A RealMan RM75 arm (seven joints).
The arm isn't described. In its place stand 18 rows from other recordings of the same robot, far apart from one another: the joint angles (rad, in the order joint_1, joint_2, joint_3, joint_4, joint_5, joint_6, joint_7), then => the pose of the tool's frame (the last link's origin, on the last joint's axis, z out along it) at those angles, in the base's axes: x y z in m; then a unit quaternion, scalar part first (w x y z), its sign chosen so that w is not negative.
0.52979, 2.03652, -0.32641, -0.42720, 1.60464, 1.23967, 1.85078 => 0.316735 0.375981 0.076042 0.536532 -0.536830 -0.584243 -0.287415
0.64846, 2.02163, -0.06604, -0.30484, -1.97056, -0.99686, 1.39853 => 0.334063 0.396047 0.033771 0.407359 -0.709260 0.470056 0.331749
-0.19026, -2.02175, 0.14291, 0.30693, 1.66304, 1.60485, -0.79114 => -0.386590 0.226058 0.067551 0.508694 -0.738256 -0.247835 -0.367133
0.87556, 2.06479, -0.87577, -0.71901, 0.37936, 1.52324, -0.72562 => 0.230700 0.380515 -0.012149 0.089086 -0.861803 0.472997 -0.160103
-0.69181, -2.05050, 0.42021, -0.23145, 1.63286, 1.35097, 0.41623 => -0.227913 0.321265 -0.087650 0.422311 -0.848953 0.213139 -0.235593
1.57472, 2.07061, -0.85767, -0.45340, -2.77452, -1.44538, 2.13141 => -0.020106 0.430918 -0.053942 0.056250 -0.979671 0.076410 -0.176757
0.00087, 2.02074, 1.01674, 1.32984, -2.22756, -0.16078, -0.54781 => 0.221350 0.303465 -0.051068 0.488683 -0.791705 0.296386 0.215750
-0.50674, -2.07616, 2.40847, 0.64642, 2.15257, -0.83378, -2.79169 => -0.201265 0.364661 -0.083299 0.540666 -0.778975 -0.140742 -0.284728
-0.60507, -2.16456, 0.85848, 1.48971, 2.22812, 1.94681, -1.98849 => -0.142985 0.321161 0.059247 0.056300 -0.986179 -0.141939 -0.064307
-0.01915, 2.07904, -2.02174, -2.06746, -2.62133, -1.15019, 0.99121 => 0.113529 0.231002 -0.032594 0.159955 -0.767630 -0.592811 -0.183668
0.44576, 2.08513, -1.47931, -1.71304, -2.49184, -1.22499, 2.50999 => 0.111151 0.361042 0.030613 0.316569 -0.932325 0.174684 0.006214
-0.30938, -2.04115, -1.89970, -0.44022, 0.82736, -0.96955, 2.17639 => -0.338571 0.333507 0.003457 0.438157 -0.772513 -0.337576 -0.311905
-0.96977, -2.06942, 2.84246, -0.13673, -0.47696, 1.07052, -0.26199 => -0.194258 0.419471 -0.067842 0.312616 -0.927018 0.155414 -0.136948
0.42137, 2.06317, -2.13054, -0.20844, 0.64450, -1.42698, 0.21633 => 0.289420 0.327366 0.013415 0.598103 -0.663130 0.143956 0.426391
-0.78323, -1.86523, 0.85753, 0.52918, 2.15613, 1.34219, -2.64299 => -0.247830 0.414033 0.044287 0.108966 -0.727238 -0.665050 -0.130227
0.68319, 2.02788, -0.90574, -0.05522, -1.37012, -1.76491, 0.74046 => 0.201573 0.312978 -0.028719 0.131747 -0.860612 0.053003 0.489061
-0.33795, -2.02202, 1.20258, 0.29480, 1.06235, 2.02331, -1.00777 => -0.247711 0.232120 0.013904 0.078749 -0.804982 -0.124739 -0.574668
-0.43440, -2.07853, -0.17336, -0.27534, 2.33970, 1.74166, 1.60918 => -0.214943 0.238110 -0.067498 0.604538 -0.509997 0.604451 -0.095263
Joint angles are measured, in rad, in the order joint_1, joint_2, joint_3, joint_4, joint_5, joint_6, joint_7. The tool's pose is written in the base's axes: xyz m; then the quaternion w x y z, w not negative. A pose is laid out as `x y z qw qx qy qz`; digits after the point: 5 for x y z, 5 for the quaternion.
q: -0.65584 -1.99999 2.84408 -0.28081 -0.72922 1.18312 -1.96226
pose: -0.33326 0.37181 0.02112 0.23328 -0.58641 -0.65733 -0.41185
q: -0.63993 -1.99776 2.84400 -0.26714 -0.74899 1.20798 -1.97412
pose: -0.33350 0.36709 0.02111 0.22085 -0.57648 -0.66152 -0.42578
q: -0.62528 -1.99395 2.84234 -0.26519 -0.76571 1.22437 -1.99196
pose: -0.33665 0.36325 0.02453 0.21637 -0.56420 -0.66643 -0.43673
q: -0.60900 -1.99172 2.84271 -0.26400 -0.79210 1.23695 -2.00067
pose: -0.34051 0.35934 0.02837 0.21623 -0.55173 -0.66881 -0.44892
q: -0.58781 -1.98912 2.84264 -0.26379 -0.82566 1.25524 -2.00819
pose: -0.34545 0.35396 0.03361 0.21686 -0.53724 -0.66987 -0.46435
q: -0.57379 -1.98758 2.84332 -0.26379 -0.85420 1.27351 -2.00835
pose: -0.34773 0.35045 0.03782 0.21683 -0.52912 -0.66717 -0.47738
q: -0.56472 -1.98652 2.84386 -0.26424 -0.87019 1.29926 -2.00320
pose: -0.34737 0.34752 0.04051 0.21289 -0.52916 -0.66161 -0.48676
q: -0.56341 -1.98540 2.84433 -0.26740 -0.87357 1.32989 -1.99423
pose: -0.34415 0.34628 0.04234 0.20607 -0.53743 -0.65305 -0.49217
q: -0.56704 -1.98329 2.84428 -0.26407 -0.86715 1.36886 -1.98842
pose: -0.33746 0.34577 0.04218 0.19032 -0.54959 -0.64400 -0.49698
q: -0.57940 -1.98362 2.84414 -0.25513 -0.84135 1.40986 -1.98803
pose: -0.32656 0.34625 0.03741 0.16393 -0.56654 -0.63693 -0.49646
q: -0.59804 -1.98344 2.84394 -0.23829 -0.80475 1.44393 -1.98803
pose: -0.31358 0.34775 0.03008 0.13330 -0.58529 -0.63101 -0.49142
